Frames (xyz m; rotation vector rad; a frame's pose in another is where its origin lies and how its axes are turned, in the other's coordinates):
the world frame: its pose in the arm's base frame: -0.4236 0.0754 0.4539 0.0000 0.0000 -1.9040
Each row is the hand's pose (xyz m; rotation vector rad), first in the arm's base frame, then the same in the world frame.
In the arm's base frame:
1: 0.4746 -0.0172 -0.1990 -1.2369 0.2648 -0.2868
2: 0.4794 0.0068 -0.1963 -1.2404 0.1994 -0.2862
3: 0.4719 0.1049 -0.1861 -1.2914 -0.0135 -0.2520
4: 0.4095 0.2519 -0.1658 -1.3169 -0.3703 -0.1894
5: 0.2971 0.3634 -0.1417 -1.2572 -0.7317 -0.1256
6: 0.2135 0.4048 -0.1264 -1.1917 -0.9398 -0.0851
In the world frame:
1: -0.2063 0.8791 -0.6529 -1.0195 -0.9330 1.3414
2: -0.2305 0.8758 -0.6502 -0.9639 -0.9779 1.3457
3: -0.3208 0.8366 -0.6400 -0.8104 -1.1636 1.3624
4: -0.4393 0.7296 -0.6197 -0.5115 -1.4247 1.3851
5: -0.5079 0.5869 -0.5956 -0.1485 -1.6149 1.4003
6: -0.5197 0.4943 -0.5803 0.0832 -1.6973 1.4033

